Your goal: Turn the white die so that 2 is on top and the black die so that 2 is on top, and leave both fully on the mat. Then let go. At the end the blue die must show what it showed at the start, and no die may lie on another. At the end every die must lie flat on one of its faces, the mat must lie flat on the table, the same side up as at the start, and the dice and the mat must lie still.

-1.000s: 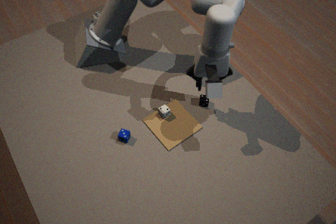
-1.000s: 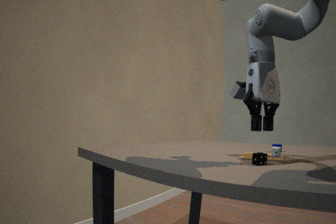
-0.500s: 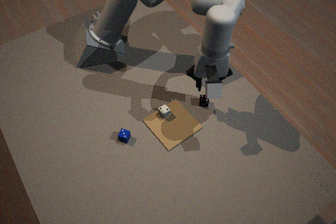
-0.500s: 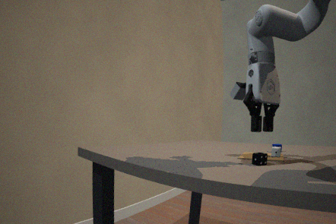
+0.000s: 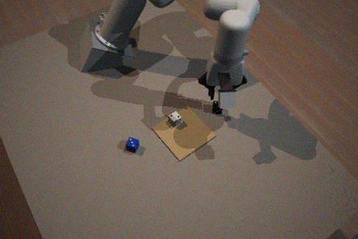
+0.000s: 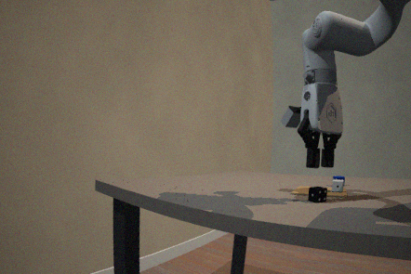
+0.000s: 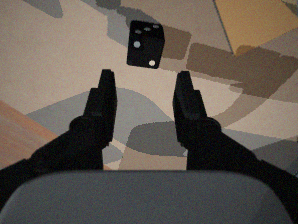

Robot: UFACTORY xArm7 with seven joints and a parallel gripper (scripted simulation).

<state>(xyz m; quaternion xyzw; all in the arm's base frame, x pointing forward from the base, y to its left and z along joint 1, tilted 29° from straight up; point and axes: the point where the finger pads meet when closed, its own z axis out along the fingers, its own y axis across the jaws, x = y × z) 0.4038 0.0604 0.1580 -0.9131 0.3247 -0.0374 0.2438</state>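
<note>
The black die is 8 cm below my hand. Also, from my hand: blue die (5 cm behind, 29 cm to the right, 8 cm below); then white die (5 cm behind, 14 cm to the right, 7 cm below); then tan mat (14 cm to the right, 9 cm below).
</note>
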